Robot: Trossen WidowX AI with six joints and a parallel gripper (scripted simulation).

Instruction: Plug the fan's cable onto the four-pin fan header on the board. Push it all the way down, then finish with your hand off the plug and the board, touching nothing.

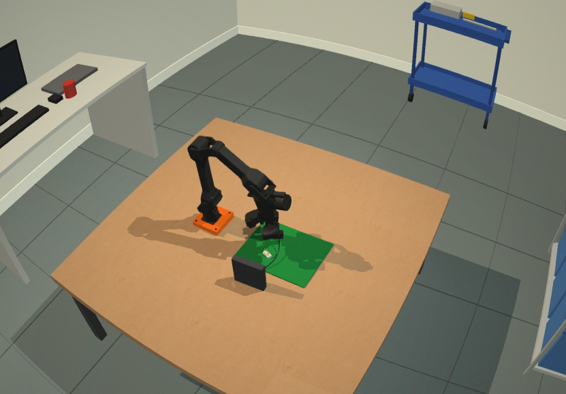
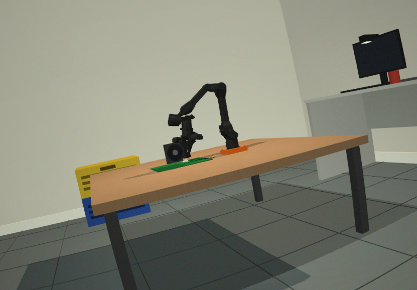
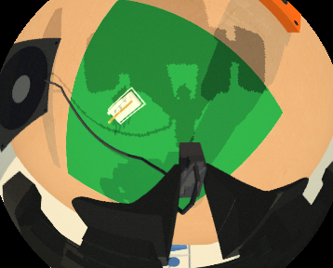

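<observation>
Now: gripper tip 60 mm above the green board, 50 mm short of it and 20 mm to the left of it. The rest, counted from my gripper tip: white four-pin fan header (70 mm to the right, 50 mm below); then black fan (210 mm to the right, 20 mm ahead, 10 mm above); then black fan plug (10 mm ahead).
</observation>
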